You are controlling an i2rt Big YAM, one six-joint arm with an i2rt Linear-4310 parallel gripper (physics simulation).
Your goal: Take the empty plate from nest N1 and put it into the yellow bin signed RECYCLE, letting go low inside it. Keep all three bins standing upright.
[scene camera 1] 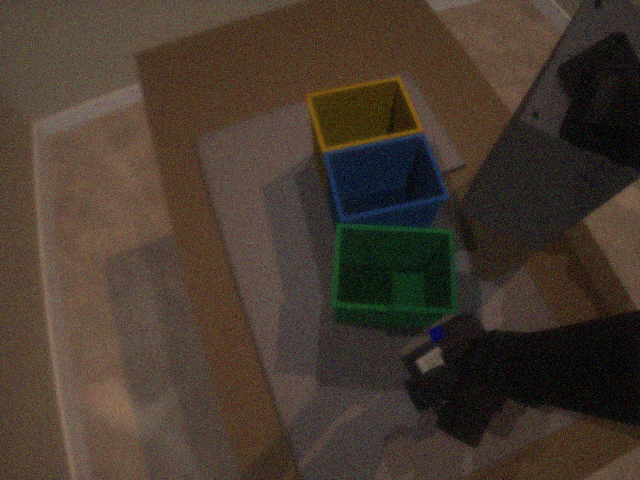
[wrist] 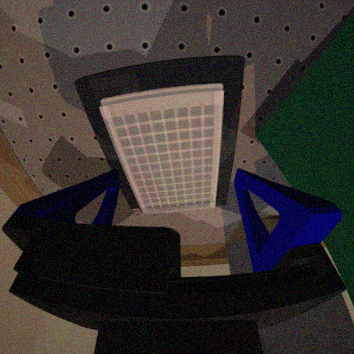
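Pixels of known places: gripper, fingertip midpoint: (wrist: 176, 175); arm's base at its link origin: (scene camera 1: 607, 89).
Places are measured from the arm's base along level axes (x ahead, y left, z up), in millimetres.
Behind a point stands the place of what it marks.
The pale gridded plate (scene camera 1: 430, 360) @[z -343, x 248, y 261 mm] (wrist: 167, 150) @[z -333, x 219, y 283 mm] lies flat in a dark rectangular nest (wrist: 160, 72) @[z -347, x 272, y 298 mm]; no nest label is readable. My gripper (wrist: 176, 175) @[z -321, x 205, y 273 mm] is open and empty. Its blue fingertips stand apart on the left and right sides of the plate's near part in the wrist view, not gripping it. In the scene view the gripper body hides part of the plate and nest. The yellow bin (scene camera 1: 351, 116) @[z -259, x 281, y -222 mm] stands upright at the far end of the bin row, and no plate shows in the visible part of its inside. Its sign is not readable.
The blue bin (scene camera 1: 377, 170) @[z -264, x 263, y -91 mm] stands upright beside the yellow one. The green bin (scene camera 1: 387, 242) @[z -230, x 291, y 64 mm] (wrist: 320, 130) @[z -308, x 274, y 191 mm] stands upright, closest to my gripper. A pale perforated board (scene camera 1: 235, 206) @[z -359, x 552, y -126 mm] (wrist: 90, 30) @[z -359, x 293, y 350 mm] lies under them on the brown table (scene camera 1: 232, 62) @[z -372, x 516, y -560 mm]. A grey slab (scene camera 1: 522, 180) @[z -184, x 49, y 22 mm] stands right of the bins.
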